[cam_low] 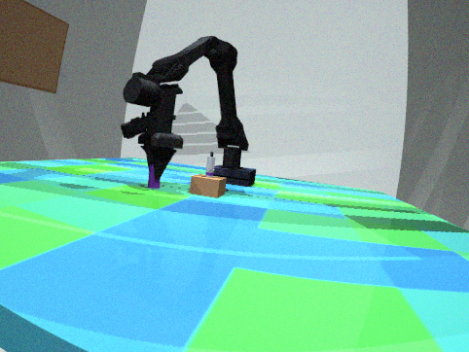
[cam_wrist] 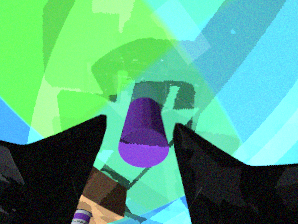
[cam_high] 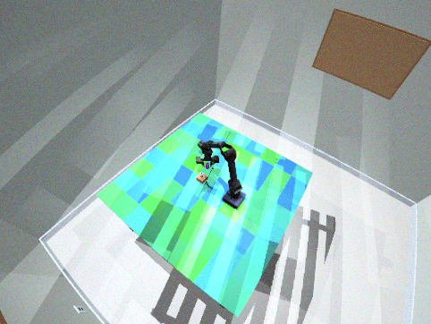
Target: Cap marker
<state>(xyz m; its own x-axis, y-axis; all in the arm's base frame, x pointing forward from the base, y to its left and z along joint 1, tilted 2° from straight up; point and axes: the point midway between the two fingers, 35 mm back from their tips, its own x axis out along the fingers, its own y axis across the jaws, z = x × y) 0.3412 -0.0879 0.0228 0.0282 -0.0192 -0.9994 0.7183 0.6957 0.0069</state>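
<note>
Right now my gripper tip is 40 mm past the tan holder block and 120 mm to the right of it. From my gripper tip the other things lie so: purple cap right at my gripper tip.
</note>
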